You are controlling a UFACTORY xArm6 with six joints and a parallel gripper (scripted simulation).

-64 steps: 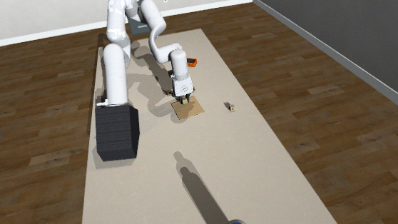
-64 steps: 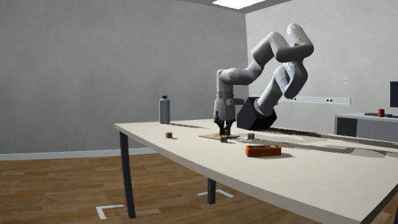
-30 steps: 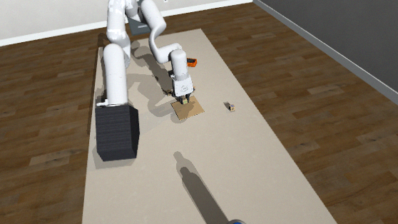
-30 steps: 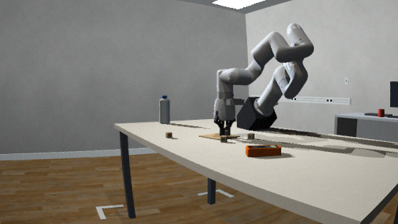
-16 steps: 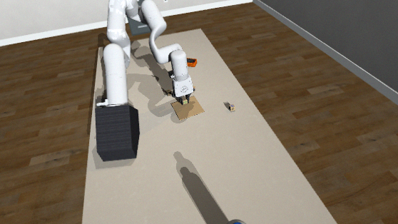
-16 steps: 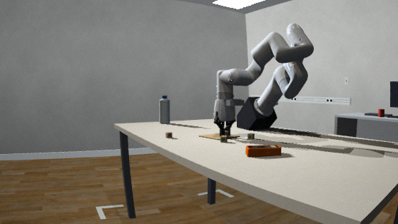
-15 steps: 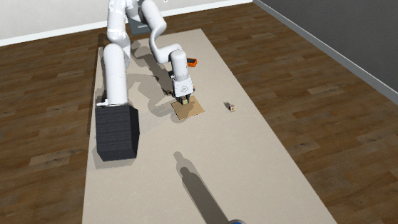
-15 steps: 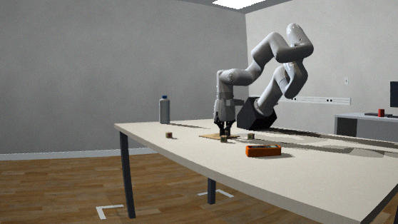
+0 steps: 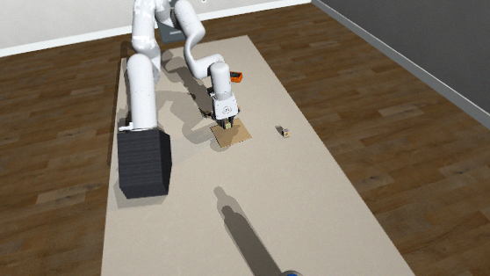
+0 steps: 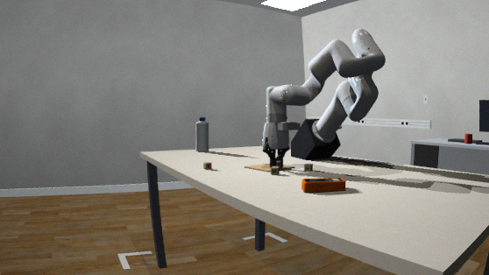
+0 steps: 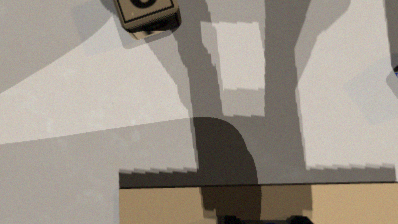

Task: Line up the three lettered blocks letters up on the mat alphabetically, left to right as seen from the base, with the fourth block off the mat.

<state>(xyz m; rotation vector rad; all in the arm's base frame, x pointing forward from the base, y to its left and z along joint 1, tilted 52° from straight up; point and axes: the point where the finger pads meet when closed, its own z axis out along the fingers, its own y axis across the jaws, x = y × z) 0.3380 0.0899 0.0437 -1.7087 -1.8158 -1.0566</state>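
My hand is 40 mm to the left of the thin mat, 20 mm above it and 10 mm short of it. The rest, counted from my hand: grey bottle: 740 mm to the right, 70 mm above, 20 mm ahead.
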